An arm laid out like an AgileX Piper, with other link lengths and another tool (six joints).
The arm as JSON. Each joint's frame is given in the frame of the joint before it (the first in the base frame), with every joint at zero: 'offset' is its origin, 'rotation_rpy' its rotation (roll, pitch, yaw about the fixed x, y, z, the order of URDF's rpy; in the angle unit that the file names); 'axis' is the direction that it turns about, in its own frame. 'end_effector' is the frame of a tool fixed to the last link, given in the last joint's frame.
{
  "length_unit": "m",
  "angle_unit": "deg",
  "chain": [
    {
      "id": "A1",
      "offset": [
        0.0,
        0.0,
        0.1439
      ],
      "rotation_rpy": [
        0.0,
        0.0,
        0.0
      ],
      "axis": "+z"
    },
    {
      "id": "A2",
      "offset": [
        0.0,
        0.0,
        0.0
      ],
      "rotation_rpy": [
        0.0,
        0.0,
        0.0
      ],
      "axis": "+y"
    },
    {
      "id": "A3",
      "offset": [
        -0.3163,
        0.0,
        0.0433
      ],
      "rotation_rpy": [
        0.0,
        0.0,
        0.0
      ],
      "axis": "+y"
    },
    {
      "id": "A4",
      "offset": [
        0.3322,
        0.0,
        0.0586
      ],
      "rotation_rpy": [
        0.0,
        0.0,
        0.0
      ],
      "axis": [
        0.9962,
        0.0,
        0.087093
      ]
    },
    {
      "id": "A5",
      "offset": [
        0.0,
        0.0,
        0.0
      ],
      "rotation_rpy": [
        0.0,
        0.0,
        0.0
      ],
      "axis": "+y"
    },
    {
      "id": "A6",
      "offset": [
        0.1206,
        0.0,
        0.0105
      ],
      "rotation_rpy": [
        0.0,
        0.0,
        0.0
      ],
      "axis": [
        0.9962,
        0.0,
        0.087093
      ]
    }
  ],
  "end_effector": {
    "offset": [
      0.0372,
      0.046,
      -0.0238
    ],
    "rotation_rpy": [
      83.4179,
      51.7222,
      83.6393
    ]
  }
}
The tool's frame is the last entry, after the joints.
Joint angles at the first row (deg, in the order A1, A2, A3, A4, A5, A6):
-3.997 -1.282 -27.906 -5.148 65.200 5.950
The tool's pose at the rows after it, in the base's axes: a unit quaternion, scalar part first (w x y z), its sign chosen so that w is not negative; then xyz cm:
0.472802, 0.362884, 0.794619, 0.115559, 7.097, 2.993, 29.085
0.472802, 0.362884, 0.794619, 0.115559, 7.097, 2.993, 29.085
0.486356, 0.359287, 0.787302, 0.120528, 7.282, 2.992, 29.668
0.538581, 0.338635, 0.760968, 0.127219, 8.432, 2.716, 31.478
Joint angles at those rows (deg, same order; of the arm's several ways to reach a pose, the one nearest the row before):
-3.993 -1.283 -27.906 -5.152 65.200 5.953
-3.993 -1.283 -27.906 -5.152 65.200 5.953
-3.999 -1.283 -28.281 -5.146 63.675 5.948
-3.997 -0.594 -28.831 -6.026 56.541 5.124

